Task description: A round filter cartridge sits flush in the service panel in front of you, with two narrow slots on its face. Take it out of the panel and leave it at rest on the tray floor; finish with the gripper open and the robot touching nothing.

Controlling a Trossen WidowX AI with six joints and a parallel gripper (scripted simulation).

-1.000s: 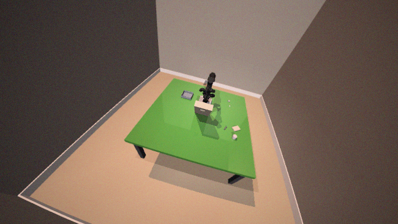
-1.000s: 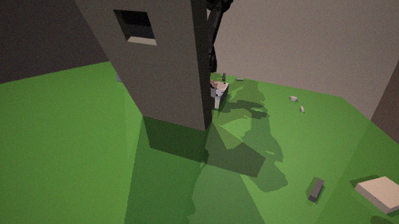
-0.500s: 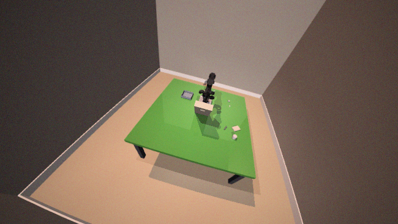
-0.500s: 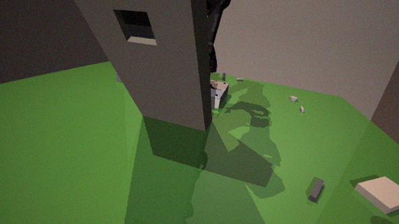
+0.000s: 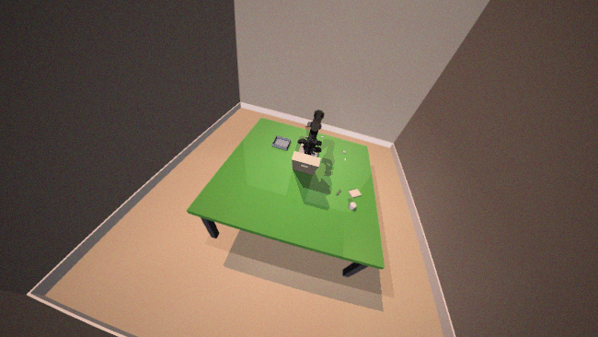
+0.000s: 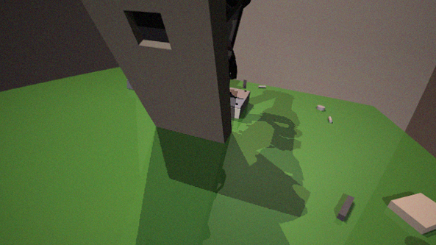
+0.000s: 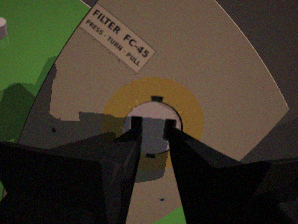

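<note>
Now: the round filter cartridge 20 mm ahead of my gripper tip and 20 mm below it. Round my gripper tip: grey square tray 390 mm behind, 320 mm to the right, 260 mm below; then service panel 30 mm behind, 90 mm below; then flat tan block 60 mm behind, 460 mm to the left, 260 mm below.
</note>
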